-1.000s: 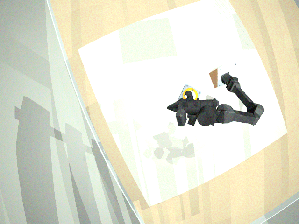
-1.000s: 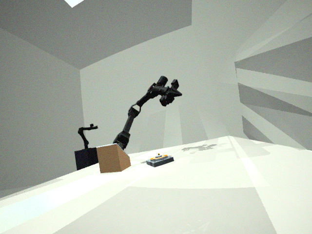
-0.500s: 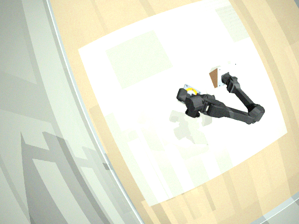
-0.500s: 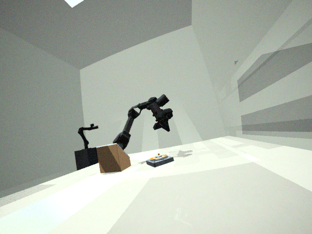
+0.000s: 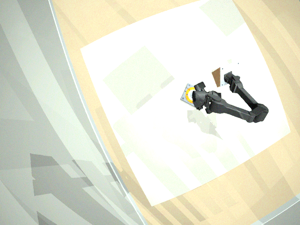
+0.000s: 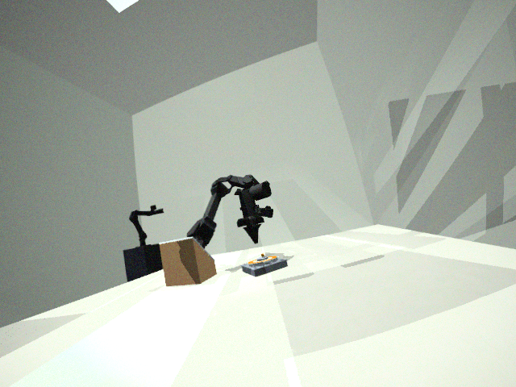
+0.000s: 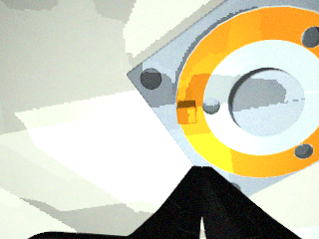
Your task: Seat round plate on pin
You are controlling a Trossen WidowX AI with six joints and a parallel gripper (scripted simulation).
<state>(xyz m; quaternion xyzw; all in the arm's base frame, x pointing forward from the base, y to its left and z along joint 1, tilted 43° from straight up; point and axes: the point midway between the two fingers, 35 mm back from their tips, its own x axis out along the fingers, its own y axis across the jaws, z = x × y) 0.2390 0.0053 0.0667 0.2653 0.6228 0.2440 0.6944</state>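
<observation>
My gripper tip is 20 mm short of the grey square base, 40 mm to the left of it and 70 mm above it.
</observation>
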